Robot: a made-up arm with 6 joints. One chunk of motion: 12 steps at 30 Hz.
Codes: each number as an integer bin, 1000 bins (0 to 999) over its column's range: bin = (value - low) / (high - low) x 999, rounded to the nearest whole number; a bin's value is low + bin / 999 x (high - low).
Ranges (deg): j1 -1..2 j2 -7..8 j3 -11..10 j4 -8..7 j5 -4..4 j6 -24..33
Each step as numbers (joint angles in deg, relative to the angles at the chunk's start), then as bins.
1 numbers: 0.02 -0.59 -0.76 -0.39 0.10 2.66
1 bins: 340 427 487 507 512 467
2 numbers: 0.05 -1.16 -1.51 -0.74 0.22 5.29
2 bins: 350 389 451 484 527 513
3 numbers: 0.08 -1.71 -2.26 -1.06 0.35 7.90
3 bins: 360 352 416 462 543 559
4 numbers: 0.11 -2.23 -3.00 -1.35 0.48 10.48
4 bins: 370 318 381 443 559 604
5 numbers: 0.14 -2.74 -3.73 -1.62 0.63 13.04
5 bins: 380 284 346 425 578 649
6 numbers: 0.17 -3.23 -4.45 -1.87 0.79 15.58
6 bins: 390 251 312 408 598 694
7 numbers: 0.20 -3.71 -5.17 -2.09 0.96 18.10
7 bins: 400 219 277 394 619 738
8 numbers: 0.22 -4.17 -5.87 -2.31 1.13 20.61
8 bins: 406 188 244 379 641 782
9 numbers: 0.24 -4.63 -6.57 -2.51 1.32 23.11
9 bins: 413 158 211 366 664 826
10 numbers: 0.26 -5.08 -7.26 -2.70 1.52 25.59
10 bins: 420 128 178 353 689 869
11 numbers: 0.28 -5.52 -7.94 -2.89 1.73 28.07
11 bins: 426 99 146 340 716 913
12 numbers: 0.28 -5.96 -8.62 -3.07 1.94 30.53
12 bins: 426 69 113 328 742 956
